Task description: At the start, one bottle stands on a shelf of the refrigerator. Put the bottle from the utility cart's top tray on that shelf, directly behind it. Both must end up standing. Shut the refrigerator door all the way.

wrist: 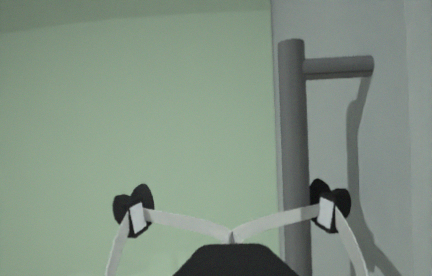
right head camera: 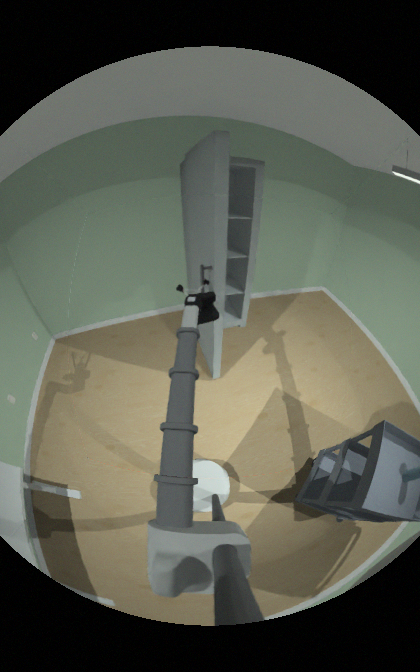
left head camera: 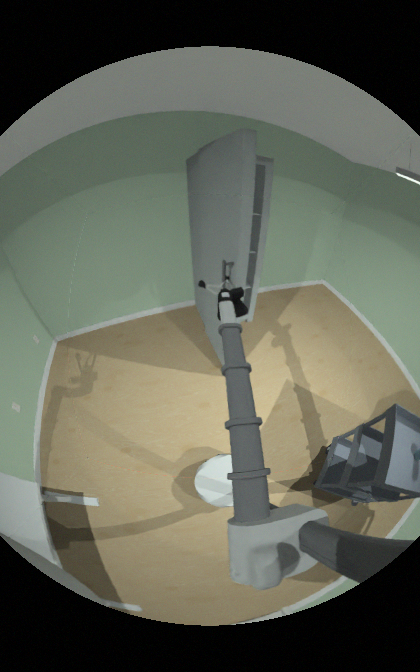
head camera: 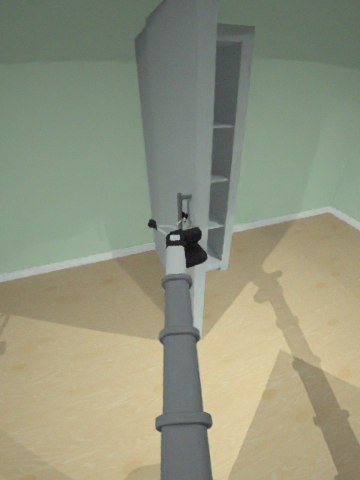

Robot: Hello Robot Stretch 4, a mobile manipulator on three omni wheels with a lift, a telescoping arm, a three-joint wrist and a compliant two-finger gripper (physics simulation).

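Frame: origin at the robot's base, x ahead, y left, z up, level; centimetres.
Where they show: gripper, fingertip midpoint: (wrist: 229,198) (right head camera: 191,282) (left head camera: 212,278) (head camera: 166,217); robot's base, origin of the base link: (right head camera: 200,484) (left head camera: 222,479).
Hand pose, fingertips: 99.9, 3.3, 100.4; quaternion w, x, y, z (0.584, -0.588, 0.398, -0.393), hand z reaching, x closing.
Things, the pixels of their top centre, and the offset from my fingertips, as dx, dy, dz. "spot": a spot on its surface instead.
- grey refrigerator, surface spot: (head camera: 244,100) (right head camera: 258,201) (left head camera: 267,198) spot: +72.0, -51.3, +42.1
- door handle, surface spot: (wrist: 294,150) (head camera: 180,211) spot: -2.8, -6.1, +4.4
- teal bottle, surface spot: (right head camera: 412,474) spot: -122.2, -112.0, -16.0
- utility cart, surface spot: (right head camera: 371,465) (left head camera: 388,444) spot: -103.5, -83.7, -20.1
The grey refrigerator (head camera: 244,100) (left head camera: 266,200) (right head camera: 257,200) stands at the wall with its door (head camera: 175,125) (left head camera: 220,200) (right head camera: 202,210) open. Shelves show past the door's edge; the shelf bottle does not show. My gripper (head camera: 169,221) (left head camera: 214,281) (right head camera: 193,285) (wrist: 229,198) is open at the door handle (head camera: 180,207) (wrist: 294,150). In the wrist view the vertical bar appears between the spread fingertips, close beside the right one; whether they touch is unclear. A teal bottle (left head camera: 417,454) (right head camera: 412,474) is on the top tray of the utility cart (left head camera: 386,445) (right head camera: 371,465), partly cut off by the view's edge.
My extended arm (head camera: 181,375) (left head camera: 242,400) (right head camera: 181,400) reaches across the floor to the door. The cart is at the lower right of both side head views. A round white disc (left head camera: 212,480) (right head camera: 212,485) shows beneath the arm. Green walls stand around the room.
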